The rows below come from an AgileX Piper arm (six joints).
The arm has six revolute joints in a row. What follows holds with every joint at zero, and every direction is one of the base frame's. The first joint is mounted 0.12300 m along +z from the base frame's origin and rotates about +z. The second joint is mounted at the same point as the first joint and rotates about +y. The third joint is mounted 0.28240 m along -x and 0.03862 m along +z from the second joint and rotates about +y. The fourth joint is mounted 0.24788 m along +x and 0.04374 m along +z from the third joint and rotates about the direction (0.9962, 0, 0.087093). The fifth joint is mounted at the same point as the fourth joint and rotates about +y. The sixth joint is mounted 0.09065 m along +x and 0.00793 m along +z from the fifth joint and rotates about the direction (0.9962, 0, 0.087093). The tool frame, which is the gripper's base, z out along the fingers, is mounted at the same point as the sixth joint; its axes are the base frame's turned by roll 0.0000, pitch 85.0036 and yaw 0.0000 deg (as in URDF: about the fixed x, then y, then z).
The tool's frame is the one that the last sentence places.
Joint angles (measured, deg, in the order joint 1, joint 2, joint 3, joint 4, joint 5, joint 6), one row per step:
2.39 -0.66 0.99 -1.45 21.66 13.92
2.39 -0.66 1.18 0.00 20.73 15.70
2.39 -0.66 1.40 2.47 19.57 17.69
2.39 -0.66 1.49 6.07 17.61 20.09
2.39 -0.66 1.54 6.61 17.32 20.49
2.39 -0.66 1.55 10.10 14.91 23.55
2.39 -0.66 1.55 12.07 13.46 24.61
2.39 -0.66 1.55 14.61 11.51 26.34
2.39 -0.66 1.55 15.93 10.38 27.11
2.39 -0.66 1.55 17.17 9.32 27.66
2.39 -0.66 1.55 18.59 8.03 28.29
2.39 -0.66 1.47 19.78 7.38 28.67
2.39 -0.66 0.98 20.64 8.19 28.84
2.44 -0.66 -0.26 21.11 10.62 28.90
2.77 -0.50 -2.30 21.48 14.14 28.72
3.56 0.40 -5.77 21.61 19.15 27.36
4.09 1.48 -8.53 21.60 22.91 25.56
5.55 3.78 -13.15 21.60 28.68 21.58
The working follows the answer.
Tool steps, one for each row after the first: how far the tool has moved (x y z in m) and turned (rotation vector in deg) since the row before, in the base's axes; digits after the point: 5 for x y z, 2 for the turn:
0.00044 0.00087 0.00029 3.18 -0.62 -0.38
0.00051 0.00134 0.00051 4.41 -0.74 -0.38
0.00072 0.00163 0.00261 6.00 -1.56 -0.48
0.00011 0.00021 0.00018 0.94 -0.19 -0.08
0.00074 0.00102 0.00387 6.59 -1.98 -0.73
0.00038 0.00034 0.00237 3.08 -1.25 -0.32
0.00044 0.00017 0.00318 4.35 -1.63 -0.51
0.00021 -0.00007 0.00182 2.14 -0.96 -0.29
0.00017 -0.00014 0.00170 1.85 -0.91 -0.26
0.00017 -0.00029 0.00205 2.12 -1.11 -0.34
0.00002 -0.00010 0.00153 1.61 -0.61 -0.15
-0.00043 0.00060 0.00176 0.99 0.32 0.34
-0.00123 0.00147 0.00376 0.40 1.05 0.95
-0.00209 0.00232 0.00669 -0.03 1.39 1.66
-0.00315 0.00340 0.01208 -1.61 1.86 2.78
-0.00222 0.00236 0.00951 -2.14 1.44 2.15
-0.00327 0.00397 0.01612 -4.53 2.03 4.27

Tool pose at each row, in the base's axes (x y z in m, rotation vector in deg; rounded; the steps above come from the unrounded poses):
0.05232 0.00133 0.17410 9.88 106.73 9.83
0.05276 0.00220 0.17439 12.35 105.86 12.57
0.05326 0.00354 0.17490 15.64 104.68 16.45
0.05399 0.00517 0.17751 19.93 102.35 21.74
0.05410 0.00538 0.17769 20.62 102.02 22.55
0.05484 0.00640 0.18156 25.36 98.86 28.17
0.05522 0.00674 0.18393 27.43 96.99 30.83
0.05566 0.00691 0.18711 30.41 94.36 34.48
0.05587 0.00683 0.18894 31.83 92.85 36.26
0.05605 0.00669 0.19064 33.02 91.45 37.78
0.05622 0.00640 0.19269 34.38 89.75 39.50
0.05624 0.00630 0.19422 35.42 88.70 40.83
0.05581 0.00690 0.19598 36.05 88.86 41.82
0.05459 0.00837 0.19974 36.12 90.10 42.64
0.05250 0.01069 0.20643 35.50 92.07 43.56
0.04935 0.01408 0.21851 33.06 95.39 43.86
0.04712 0.01644 0.22802 30.51 98.20 43.27
0.04386 0.02041 0.24415 24.74 102.96 41.91

